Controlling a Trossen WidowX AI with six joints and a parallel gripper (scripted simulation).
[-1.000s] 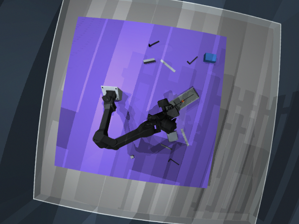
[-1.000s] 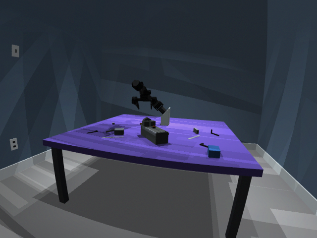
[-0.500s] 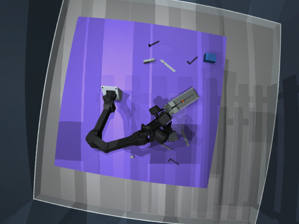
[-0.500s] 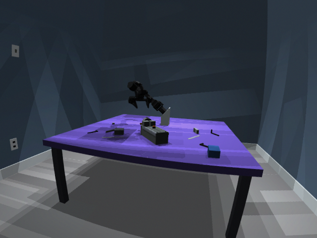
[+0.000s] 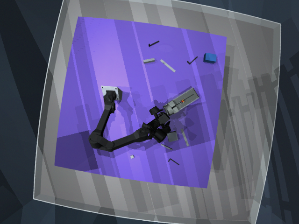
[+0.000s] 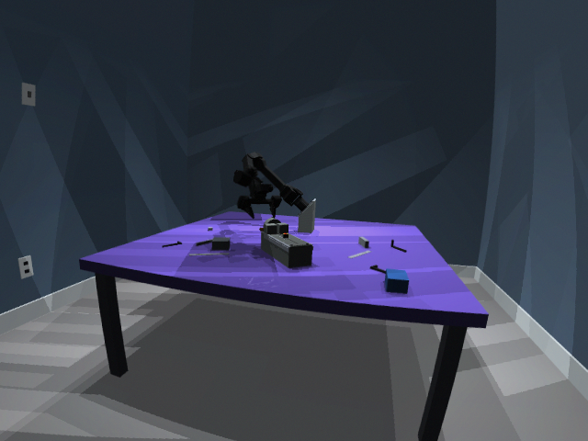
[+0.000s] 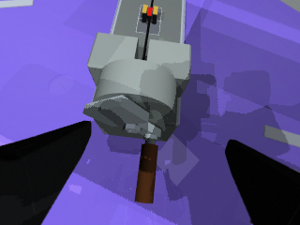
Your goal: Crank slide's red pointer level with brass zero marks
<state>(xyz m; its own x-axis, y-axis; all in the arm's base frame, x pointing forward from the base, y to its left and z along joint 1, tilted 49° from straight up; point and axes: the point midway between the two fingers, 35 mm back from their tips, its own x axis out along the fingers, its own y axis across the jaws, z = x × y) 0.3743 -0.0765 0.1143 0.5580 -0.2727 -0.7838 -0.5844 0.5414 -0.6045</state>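
My gripper tip is 6 cm above the brown crank handle, 2 cm past it and 1 cm to the left of it. Round my gripper tip: dark L-shaped key 36 cm to the right, 12 cm below, 9 cm ahead; red pointer 12 cm ahead, 11 cm to the left, 4 cm below; grey block 16 cm to the right, 10 cm below, 7 cm ahead.
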